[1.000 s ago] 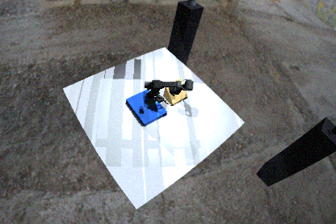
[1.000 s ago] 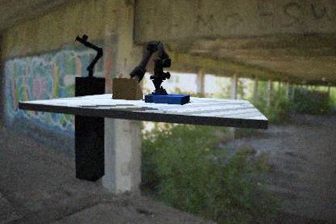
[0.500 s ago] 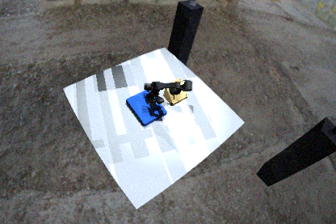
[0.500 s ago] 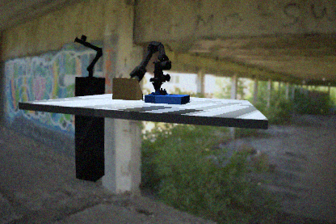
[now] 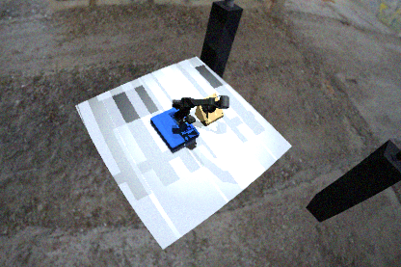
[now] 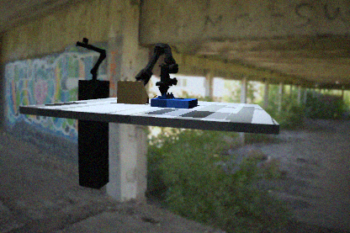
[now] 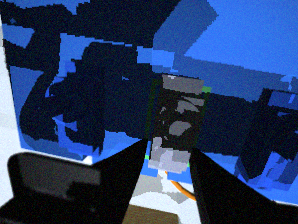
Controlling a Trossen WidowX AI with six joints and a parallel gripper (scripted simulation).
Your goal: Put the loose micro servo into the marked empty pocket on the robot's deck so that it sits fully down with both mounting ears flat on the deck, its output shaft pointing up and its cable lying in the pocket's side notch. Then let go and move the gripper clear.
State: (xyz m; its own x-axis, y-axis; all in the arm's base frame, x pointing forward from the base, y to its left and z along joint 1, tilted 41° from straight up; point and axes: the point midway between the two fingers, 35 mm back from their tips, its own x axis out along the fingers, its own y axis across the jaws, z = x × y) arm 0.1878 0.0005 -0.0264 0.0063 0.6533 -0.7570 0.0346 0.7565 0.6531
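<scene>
My gripper tip is now 120 mm short of the blue deck and 30 mm above it.
</scene>
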